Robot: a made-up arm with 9 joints. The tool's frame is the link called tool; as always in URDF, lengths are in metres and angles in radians. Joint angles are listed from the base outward. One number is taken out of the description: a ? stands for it. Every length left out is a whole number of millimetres.
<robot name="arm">
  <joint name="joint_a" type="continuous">
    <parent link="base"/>
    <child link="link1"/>
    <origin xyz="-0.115 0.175 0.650" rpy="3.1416 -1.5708 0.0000"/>
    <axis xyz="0 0 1"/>
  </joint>
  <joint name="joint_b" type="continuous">
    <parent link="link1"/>
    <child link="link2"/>
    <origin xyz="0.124 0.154 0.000" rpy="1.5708 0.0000 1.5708"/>
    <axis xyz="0 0 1"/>
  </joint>
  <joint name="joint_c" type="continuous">
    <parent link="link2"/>
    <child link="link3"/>
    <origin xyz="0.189 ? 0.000" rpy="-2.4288 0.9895 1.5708"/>
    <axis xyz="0 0 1"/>
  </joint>
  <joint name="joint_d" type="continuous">
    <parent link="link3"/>
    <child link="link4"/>
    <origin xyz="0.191 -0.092 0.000" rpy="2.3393 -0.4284 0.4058"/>
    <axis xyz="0 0 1"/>
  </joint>
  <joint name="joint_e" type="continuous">
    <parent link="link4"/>
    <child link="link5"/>
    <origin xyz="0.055 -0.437 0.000" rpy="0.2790 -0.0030 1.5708"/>
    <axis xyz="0 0 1"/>
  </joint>
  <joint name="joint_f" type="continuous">
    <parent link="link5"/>
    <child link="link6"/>
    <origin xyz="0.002 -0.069 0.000" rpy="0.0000 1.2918 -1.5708"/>
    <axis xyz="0 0 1"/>
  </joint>
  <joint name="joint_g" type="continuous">
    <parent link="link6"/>
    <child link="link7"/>
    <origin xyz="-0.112 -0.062 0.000" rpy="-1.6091 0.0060 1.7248"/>
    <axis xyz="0 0 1"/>
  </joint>
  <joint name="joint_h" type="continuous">
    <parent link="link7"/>
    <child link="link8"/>
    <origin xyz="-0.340 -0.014 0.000" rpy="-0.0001 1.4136 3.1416"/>
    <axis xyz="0 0 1"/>
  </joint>
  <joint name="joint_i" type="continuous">
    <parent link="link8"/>
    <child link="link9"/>
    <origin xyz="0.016 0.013 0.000" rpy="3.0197 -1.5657 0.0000"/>
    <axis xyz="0 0 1"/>
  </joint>
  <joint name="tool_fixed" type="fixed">
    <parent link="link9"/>
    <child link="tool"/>
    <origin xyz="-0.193 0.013 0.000" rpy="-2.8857 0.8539 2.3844"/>
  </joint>
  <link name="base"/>
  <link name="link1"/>
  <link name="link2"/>
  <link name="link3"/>
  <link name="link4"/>
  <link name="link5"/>
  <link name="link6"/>
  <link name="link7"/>
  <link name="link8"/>
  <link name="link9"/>
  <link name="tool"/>
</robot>
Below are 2 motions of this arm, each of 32 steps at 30 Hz.
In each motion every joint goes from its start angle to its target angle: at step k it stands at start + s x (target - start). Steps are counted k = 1, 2, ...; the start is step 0. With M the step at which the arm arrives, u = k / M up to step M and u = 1 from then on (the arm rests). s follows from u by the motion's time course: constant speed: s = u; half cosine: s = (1 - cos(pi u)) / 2; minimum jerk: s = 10 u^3 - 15 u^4 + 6 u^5.
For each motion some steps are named. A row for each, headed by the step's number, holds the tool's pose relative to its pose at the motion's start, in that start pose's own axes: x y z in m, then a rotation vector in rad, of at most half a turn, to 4 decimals.
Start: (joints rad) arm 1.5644 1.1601 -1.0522 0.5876 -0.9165 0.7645 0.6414 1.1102 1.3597
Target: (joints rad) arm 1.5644 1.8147 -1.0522 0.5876 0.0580 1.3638 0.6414 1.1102 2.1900
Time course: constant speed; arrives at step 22
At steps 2, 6, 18, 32:
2: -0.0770 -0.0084 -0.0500 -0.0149 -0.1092 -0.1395
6: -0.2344 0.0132 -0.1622 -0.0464 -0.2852 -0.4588
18: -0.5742 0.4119 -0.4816 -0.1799 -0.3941 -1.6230
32: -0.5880 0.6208 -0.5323 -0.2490 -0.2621 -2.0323

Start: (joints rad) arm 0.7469 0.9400 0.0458 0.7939 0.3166 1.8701 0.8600 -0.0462 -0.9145
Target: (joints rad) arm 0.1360 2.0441 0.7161 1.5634 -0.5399 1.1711 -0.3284 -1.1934 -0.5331
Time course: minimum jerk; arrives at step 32
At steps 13, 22, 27, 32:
13: 0.1460 -0.1554 0.0308 -0.5643 -0.4191 -0.6083
22: 0.1124 -0.3674 0.1006 -1.9186 -0.5425 -1.0987
27: 0.0699 -0.3883 0.1210 -2.3805 -0.4092 -1.0837
32: 0.0609 -0.3897 0.1246 -2.4699 -0.3706 -1.0699

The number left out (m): 0.103
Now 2 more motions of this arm.
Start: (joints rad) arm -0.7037 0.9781 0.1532 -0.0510 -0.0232 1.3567 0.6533 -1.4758 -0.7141
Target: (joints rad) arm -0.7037 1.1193 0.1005 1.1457 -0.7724 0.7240 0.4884 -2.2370 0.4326
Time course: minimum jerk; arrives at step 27
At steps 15, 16, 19, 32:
15: 0.0718 0.0643 0.4234 -0.4154 -1.1401 -0.7803
16: 0.0607 0.0709 0.4633 -0.4317 -1.2512 -0.8960
19: 0.0263 0.0859 0.5552 -0.4434 -1.5196 -1.2165
32: -0.0063 0.0943 0.6270 -0.4126 -1.7376 -1.5330

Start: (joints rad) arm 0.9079 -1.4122 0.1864 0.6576 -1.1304 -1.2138 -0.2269 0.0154 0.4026
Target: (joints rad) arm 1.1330 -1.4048 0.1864 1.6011 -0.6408 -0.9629 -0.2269 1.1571 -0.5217
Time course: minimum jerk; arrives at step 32
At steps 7, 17, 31, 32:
7: 0.0456 -0.0027 0.0153 -0.0387 0.0720 0.1944
17: 0.2708 0.0071 0.0607 -0.3757 0.7110 1.3474
31: 0.4737 -0.0309 0.0965 -1.0330 1.3988 2.0347
32: 0.4739 -0.0309 0.0966 -1.0336 1.3992 2.0350

